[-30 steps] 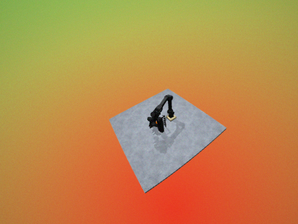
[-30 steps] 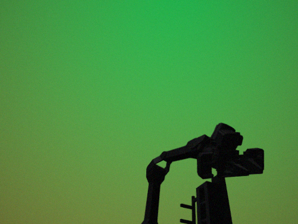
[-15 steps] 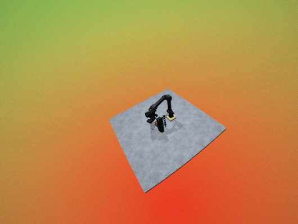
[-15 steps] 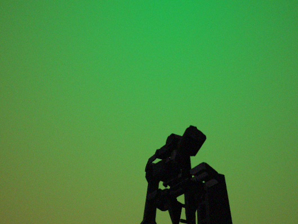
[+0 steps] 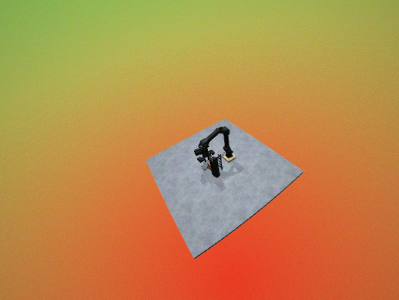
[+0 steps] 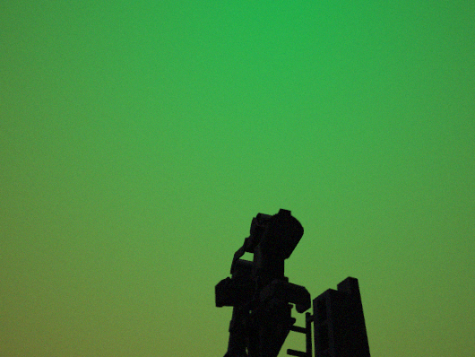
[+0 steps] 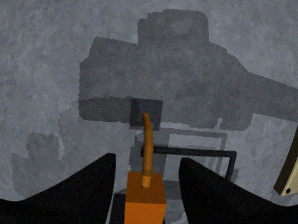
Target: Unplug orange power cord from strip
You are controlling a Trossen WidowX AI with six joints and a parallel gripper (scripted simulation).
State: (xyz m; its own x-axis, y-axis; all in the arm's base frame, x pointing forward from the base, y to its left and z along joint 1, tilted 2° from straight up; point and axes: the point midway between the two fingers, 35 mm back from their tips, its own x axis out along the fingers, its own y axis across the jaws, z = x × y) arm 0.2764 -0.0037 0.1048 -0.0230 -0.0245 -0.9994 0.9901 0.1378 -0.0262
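My gripper tip is 70 mm to the right of the orange plug, 10 mm past it and 10 mm above it.
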